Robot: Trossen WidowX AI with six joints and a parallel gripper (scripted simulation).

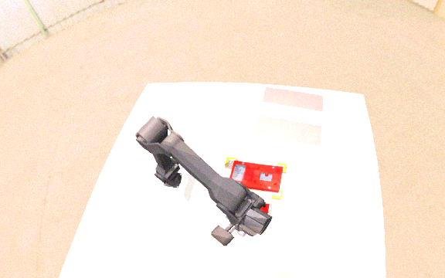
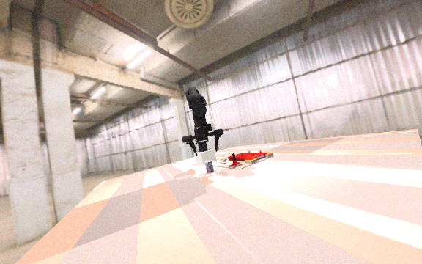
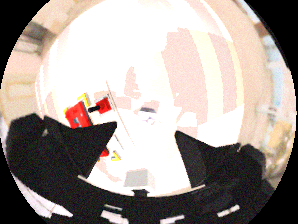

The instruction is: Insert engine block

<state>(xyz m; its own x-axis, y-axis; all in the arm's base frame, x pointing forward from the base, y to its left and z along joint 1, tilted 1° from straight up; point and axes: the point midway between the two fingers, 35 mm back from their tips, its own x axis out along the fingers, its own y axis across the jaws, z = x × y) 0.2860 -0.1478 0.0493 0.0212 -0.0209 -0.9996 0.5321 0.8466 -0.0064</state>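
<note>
Now: gripper tip 6 cm above the grey engine block.
</note>
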